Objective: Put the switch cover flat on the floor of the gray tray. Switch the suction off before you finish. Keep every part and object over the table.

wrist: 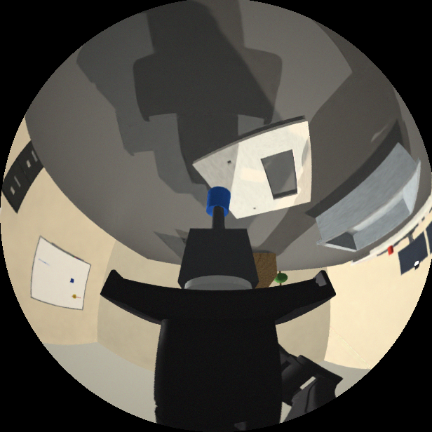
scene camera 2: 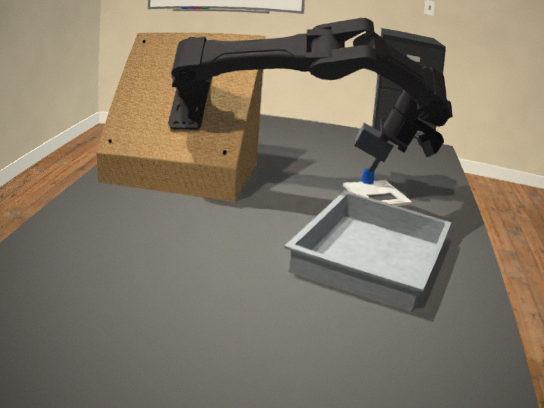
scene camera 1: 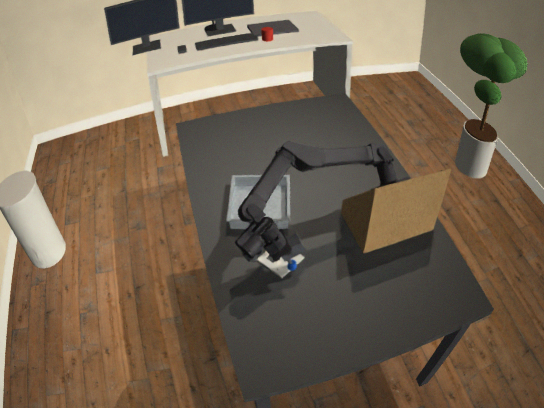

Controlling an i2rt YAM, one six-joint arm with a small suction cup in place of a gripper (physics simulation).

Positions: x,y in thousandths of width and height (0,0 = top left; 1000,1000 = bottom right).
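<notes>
Scene camera 2: white switch cover (scene camera 2: 698,460), gray tray (scene camera 2: 705,619). Wrist view: white switch cover (wrist: 566,411), gray tray (wrist: 892,459). Scene camera 1: gray tray (scene camera 1: 444,455).
</notes>
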